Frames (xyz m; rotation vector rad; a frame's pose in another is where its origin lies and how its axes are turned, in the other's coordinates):
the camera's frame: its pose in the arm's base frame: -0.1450 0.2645 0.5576 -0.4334 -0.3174 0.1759
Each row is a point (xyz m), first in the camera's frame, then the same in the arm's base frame.
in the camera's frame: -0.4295 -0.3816 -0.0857
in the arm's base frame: -0.4800 -0.2097 0.5378
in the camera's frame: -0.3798 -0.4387 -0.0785
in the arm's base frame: -0.4302 -0.2463 0.5821
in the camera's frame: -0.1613 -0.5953 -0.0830
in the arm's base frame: -0.2086 -0.3369 0.7044
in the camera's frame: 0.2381 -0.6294 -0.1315
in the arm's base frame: 0.1850 -0.2927 0.7829
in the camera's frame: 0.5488 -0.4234 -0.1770
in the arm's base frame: 0.4706 -0.0535 0.7356
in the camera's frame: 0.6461 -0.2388 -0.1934
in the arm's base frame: 0.5488 0.1279 0.6663
